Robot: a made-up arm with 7 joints.
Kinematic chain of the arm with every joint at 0, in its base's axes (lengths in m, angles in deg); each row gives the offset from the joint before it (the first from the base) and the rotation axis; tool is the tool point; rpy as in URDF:
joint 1: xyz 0 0 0.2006 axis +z
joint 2: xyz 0 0 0 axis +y
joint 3: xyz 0 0 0.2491 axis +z
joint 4: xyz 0.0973 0 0 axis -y
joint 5: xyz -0.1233 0 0.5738 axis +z
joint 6: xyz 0 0 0 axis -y
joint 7: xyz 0.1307 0 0 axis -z
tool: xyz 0 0 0 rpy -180 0 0
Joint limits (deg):
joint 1: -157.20..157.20
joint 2: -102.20..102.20
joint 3: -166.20..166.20
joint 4: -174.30..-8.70
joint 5: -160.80..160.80
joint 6: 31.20..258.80
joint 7: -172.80..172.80
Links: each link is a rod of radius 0.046 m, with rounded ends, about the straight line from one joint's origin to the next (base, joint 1, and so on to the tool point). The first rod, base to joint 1, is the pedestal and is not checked.
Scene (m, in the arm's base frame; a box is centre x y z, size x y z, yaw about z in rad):
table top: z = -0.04
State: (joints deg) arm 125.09 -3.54 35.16 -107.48 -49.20 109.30 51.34
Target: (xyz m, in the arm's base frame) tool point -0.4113 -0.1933 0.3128
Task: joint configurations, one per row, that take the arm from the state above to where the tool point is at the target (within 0.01 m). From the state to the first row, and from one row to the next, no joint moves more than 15 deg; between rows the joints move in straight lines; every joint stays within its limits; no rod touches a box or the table.
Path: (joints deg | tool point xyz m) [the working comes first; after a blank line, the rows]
Joints at the target: 157.20 -64.82 37.90 -163.47 -80.26 194.91 51.34
Straight joint move there: clear.

1: 130.44 -13.75 35.62 -116.81 -54.38 123.57 51.34 | -0.7475 0.1020 0.4297
2: 135.79 -23.97 36.07 -126.14 -59.55 137.84 51.34 | -0.7046 -0.0110 0.4197
3: 141.15 -34.18 36.53 -135.48 -64.73 152.10 51.34 | -0.6418 -0.0995 0.3978
4: 146.50 -44.39 36.99 -144.81 -69.91 166.37 51.34 | -0.5670 -0.1590 0.3693
5: 151.85 -54.61 37.44 -154.14 -75.09 180.64 51.34 | -0.4880 -0.1892 0.3396
6: 157.20 -64.82 37.90 -163.47 -80.26 194.91 51.34 | -0.4113 -0.1933 0.3128

